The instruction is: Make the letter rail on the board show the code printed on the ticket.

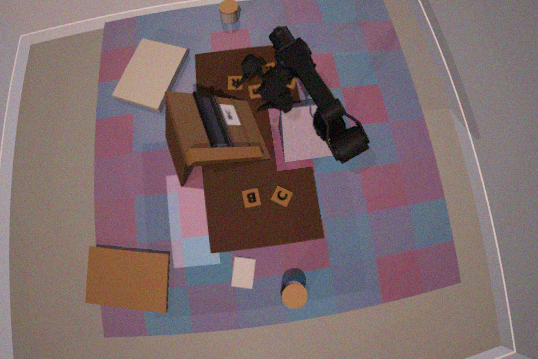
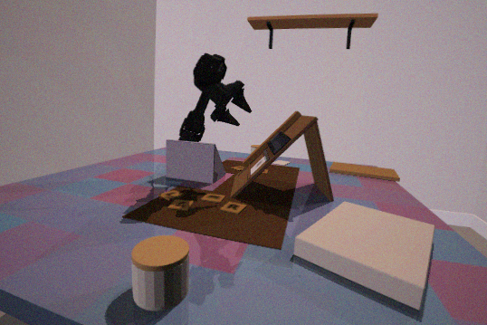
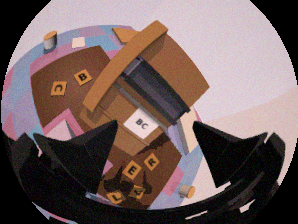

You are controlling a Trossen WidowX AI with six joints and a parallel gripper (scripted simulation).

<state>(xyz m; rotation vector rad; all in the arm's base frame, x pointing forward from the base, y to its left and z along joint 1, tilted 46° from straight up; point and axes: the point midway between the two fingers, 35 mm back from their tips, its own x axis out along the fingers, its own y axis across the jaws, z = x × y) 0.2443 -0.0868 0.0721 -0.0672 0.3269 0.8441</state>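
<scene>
Right now the orange letter tile is 25 cm to the left of my gripper tip, 24 cm below it and 1 cm behind it. Round my gripper tip: white ticket 14 cm below, 7 cm ahead, 1 cm to the right; then brown mat 24 cm below, 5 cm behind, 3 cm to the left; then cream slab 40 cm ahead, 23 cm to the right, 22 cm below.
</scene>
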